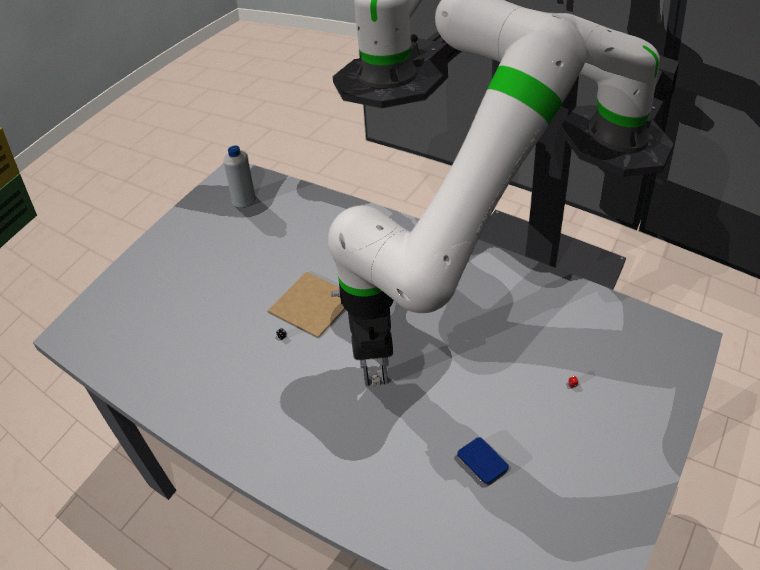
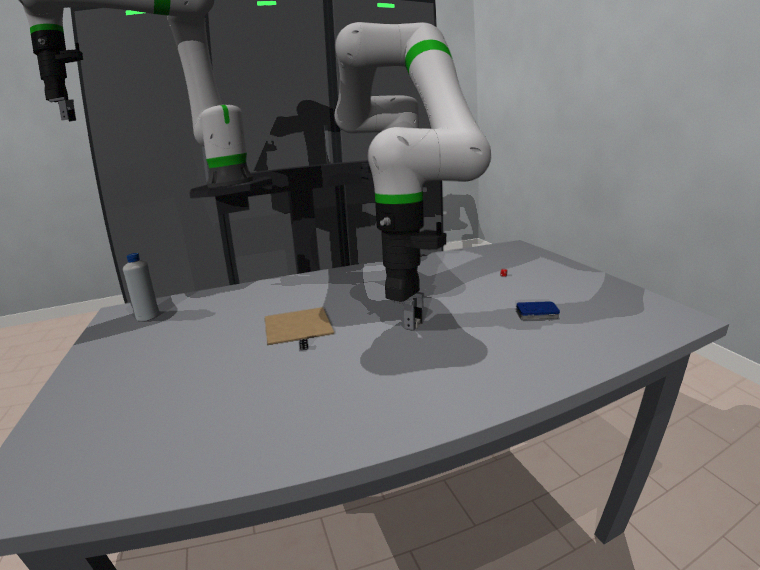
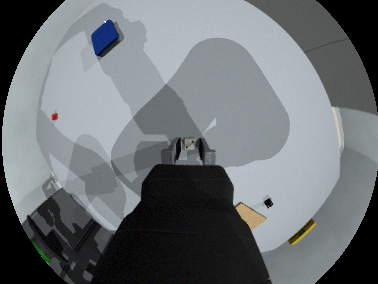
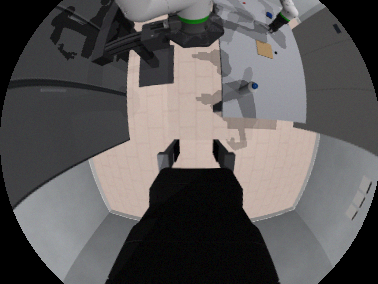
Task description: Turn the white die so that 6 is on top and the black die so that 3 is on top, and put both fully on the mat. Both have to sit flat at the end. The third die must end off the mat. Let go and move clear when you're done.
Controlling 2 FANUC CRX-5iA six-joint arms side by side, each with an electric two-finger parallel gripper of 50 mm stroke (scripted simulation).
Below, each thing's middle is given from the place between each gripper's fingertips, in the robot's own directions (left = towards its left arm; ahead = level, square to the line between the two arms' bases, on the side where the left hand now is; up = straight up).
Scene:
Right now my left hand [image 2: 413, 325] is 12 cm past the tan mat [image 1: 307, 304], 22 cm to the left of it and 2 cm above it. Also, from my left hand: blue-topped box [image 1: 477, 456] 9 cm ahead, 27 cm to the left, 1 cm below; grey bottle [image 2: 136, 271] 36 cm behind, 59 cm to the right, 6 cm above.
Right now my right hand [image 2: 69, 120] is 32 cm short of the grey bottle, 19 cm to the right of it and 49 cm above it. Also, from my right hand: tan mat 56 cm ahead, 56 cm to the left, 57 cm below; then blue-topped box 77 cm ahead, 105 cm to the left, 56 cm below.

